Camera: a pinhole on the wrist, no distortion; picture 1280 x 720 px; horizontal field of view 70.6 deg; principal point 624.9 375.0 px. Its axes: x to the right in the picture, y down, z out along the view. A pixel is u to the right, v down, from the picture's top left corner.
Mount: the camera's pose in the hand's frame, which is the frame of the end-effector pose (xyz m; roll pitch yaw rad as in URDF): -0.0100 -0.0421 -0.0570 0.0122 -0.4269 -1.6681
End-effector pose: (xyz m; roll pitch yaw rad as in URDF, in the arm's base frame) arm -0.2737 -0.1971 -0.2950 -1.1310 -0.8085 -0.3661
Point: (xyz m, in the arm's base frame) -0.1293 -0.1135 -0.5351
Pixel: outside the picture
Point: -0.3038 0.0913 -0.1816
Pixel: 1049.7 390.8
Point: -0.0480 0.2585 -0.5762
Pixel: 252.8 59.8
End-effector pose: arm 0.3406 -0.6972 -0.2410 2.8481 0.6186 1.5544
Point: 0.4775 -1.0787 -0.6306
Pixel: 1006.5 266.2
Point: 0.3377 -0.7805 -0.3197
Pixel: 990.9 309.0
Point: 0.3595 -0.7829 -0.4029
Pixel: 981.1 522.8
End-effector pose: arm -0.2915 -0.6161 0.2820 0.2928 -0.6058 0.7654
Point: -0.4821 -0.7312 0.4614
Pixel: 570.8 168.8
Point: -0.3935 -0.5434 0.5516
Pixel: outside the picture
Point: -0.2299 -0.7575 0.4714
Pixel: 1185.8 682.6
